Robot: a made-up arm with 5 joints.
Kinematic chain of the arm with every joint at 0, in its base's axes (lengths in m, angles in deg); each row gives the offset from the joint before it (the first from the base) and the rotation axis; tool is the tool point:
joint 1: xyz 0 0 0.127 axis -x
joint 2: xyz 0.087 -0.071 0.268 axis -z
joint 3: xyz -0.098 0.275 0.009 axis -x
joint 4: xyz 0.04 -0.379 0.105 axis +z
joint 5: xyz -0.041 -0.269 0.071 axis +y
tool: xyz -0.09 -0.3 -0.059
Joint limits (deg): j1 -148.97..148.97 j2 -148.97..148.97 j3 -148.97..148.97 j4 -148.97..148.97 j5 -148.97..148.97
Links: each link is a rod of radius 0.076 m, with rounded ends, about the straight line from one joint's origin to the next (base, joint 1, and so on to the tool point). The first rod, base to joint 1, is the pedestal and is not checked.
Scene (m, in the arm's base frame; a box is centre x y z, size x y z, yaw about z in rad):
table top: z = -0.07
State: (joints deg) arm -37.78 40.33 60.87 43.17 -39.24
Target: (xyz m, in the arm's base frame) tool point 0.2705 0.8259 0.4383
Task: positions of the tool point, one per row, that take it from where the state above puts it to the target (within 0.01 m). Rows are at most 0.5 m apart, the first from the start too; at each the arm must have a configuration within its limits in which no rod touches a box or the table.
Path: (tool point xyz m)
1: 0.4367 -0.5748 0.9979
2: 0.5345 -0.1457 1.0936
3: 0.5301 0.2989 1.0094
4: 0.4325 0.6478 0.7654
5: 0.2705 0.8259 0.4383

